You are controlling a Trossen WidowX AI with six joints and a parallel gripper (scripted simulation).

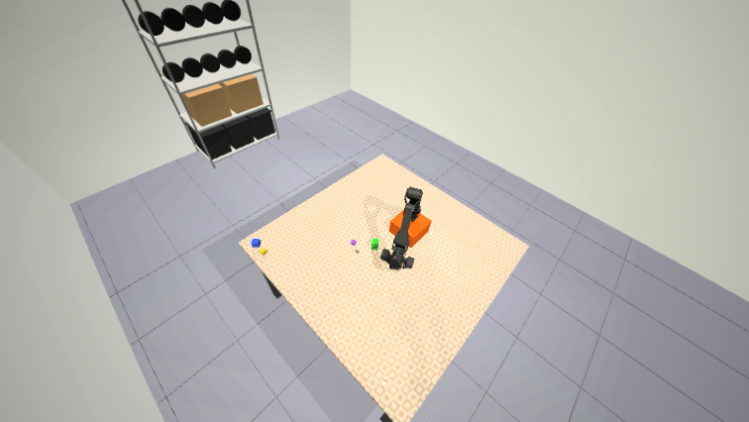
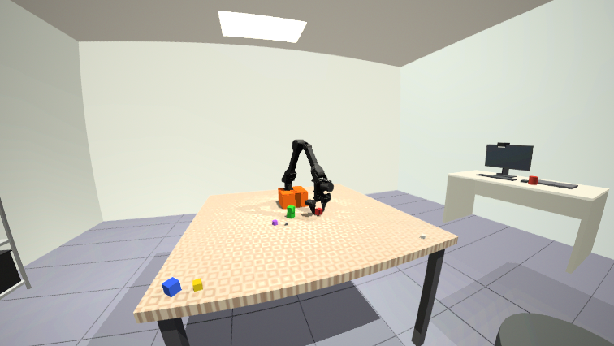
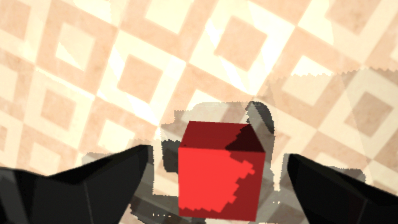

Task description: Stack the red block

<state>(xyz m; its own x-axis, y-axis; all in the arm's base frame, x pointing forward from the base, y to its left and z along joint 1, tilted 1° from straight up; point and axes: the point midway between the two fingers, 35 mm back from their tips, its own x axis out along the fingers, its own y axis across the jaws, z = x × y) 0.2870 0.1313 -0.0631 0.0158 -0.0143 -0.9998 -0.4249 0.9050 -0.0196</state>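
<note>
My gripper tip is 1 cm below the red block. The rest, counted from my gripper tip: small purple cube (29 cm to the right, 7 cm ahead); then blue cube (68 cm to the right, 50 cm ahead, 1 cm above); then yellow cube (60 cm to the right, 50 cm ahead, 1 cm above).
</note>
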